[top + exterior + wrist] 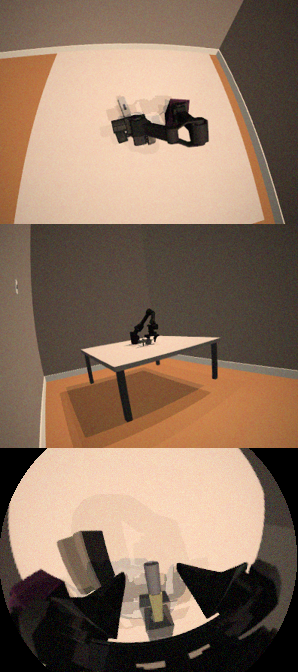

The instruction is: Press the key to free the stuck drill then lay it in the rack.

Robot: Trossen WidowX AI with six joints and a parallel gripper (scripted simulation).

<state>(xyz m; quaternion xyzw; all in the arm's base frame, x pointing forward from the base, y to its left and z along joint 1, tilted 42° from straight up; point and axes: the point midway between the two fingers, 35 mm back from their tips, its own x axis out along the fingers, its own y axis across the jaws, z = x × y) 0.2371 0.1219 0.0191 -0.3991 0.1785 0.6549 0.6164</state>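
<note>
Right now my gripper tip is 10 mm short of the yellow drill, 40 mm to the left of it and 40 mm below it. The rest, counted from my gripper tip: blue key (50 mm ahead, 160 mm to the right, 40 mm above); then grey holder block (40 mm ahead, 130 mm to the right, 40 mm above).
</note>
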